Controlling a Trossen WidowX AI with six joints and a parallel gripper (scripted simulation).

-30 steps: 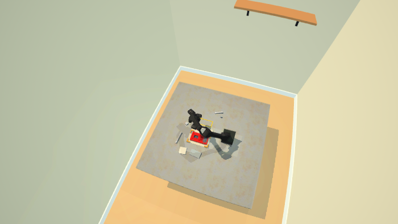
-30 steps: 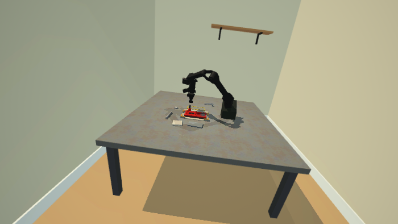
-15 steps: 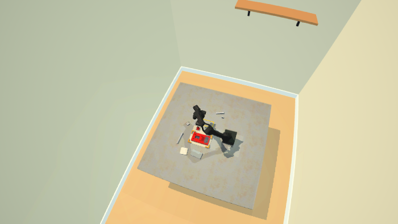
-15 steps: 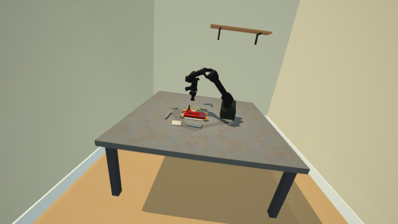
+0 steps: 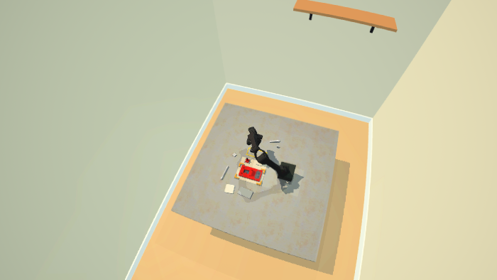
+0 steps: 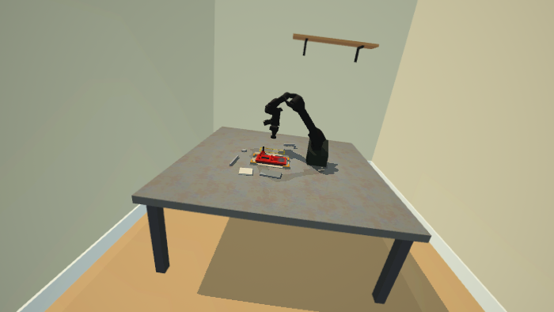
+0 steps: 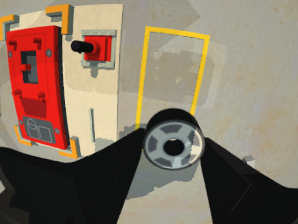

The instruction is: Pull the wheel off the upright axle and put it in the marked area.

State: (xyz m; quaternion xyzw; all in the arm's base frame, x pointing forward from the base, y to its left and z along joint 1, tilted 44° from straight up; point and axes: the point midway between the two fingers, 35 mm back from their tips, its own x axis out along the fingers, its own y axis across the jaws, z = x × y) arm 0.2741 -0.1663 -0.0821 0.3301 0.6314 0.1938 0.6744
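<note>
The wheel lies right at my gripper tip. Also, from my gripper tip: upright axle: 100 mm to the left, 80 mm below, 70 mm ahead.
</note>
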